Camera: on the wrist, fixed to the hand. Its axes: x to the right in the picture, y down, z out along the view.
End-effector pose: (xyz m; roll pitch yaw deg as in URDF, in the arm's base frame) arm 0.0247 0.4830 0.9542 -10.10 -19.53 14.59
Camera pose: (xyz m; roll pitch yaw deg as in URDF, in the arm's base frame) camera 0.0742 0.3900 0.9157 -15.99 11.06 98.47
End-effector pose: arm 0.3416 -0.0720 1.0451 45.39 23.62 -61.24
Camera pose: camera 0.3062 -0.0520 0.9406 36.56 -37.65 6.12
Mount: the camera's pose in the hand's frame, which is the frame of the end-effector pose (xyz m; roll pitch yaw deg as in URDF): 0.0102 -0.0931 -0.0617 4.27 2.37 88.02
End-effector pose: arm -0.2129 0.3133 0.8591 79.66 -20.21 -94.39
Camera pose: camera -0.1725 0.2650 0.7663 -52.29 -67.94 49.76
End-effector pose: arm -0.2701 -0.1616 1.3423 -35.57 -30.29 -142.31
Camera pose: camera -0.3437 -0.0774 1.3509 -33.14 30.88 -75.63
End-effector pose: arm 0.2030 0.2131 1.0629 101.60 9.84 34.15
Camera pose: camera 0.1557 0.2767 0.9835 132.06 -75.03 -4.20
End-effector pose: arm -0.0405 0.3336 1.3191 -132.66 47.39 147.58
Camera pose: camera -0.1243 0.3659 1.3862 128.02 30.24 22.51
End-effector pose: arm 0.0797 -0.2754 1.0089 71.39 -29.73 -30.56
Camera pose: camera 0.1480 -0.2823 0.9202 -52.03 -55.84 109.85
